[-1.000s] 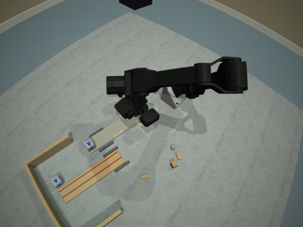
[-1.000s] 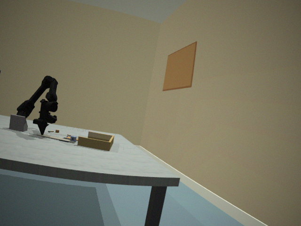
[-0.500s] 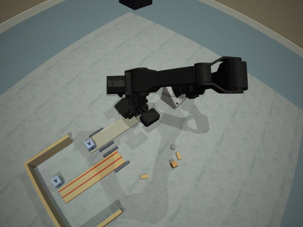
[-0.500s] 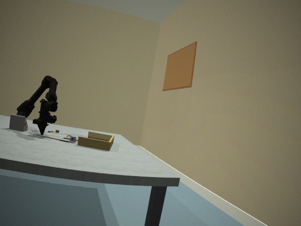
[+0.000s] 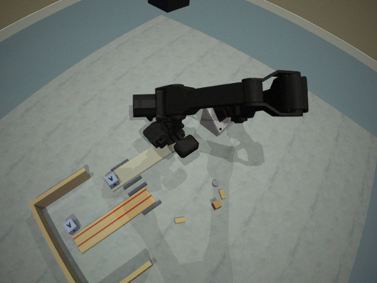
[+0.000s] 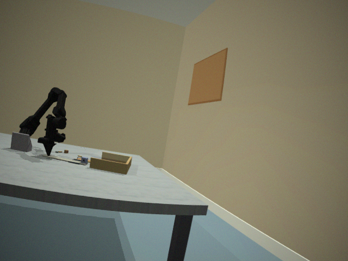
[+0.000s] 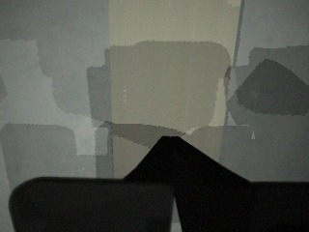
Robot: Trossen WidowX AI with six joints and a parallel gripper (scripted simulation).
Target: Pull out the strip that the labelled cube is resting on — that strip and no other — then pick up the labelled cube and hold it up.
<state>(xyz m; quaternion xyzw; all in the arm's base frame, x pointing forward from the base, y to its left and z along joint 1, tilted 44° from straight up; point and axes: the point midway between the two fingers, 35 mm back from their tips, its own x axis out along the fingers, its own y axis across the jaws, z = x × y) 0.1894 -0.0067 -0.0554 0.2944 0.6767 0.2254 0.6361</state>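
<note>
My gripper tip is now 10 cm short of the pale cream strip and 1 cm to the left of it.
</note>
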